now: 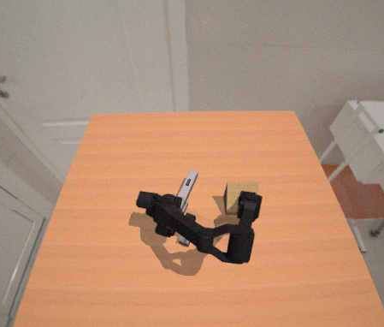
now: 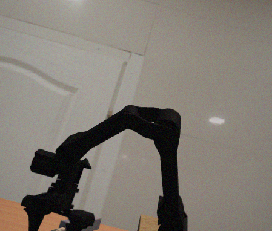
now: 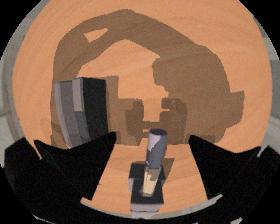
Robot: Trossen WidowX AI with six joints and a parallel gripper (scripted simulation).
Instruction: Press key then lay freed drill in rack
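Now: the drill 1 cm behind my gripper tip, 4 cm to the right of it and 4 cm above it. From my gripper tip the other things lie so: dark grey block (7 cm behind, 5 cm to the left, 1 cm above); grey bar (4 cm behind, 13 cm to the right, 4 cm above); blue key (5 cm behind, 16 cm to the right, 4 cm above).
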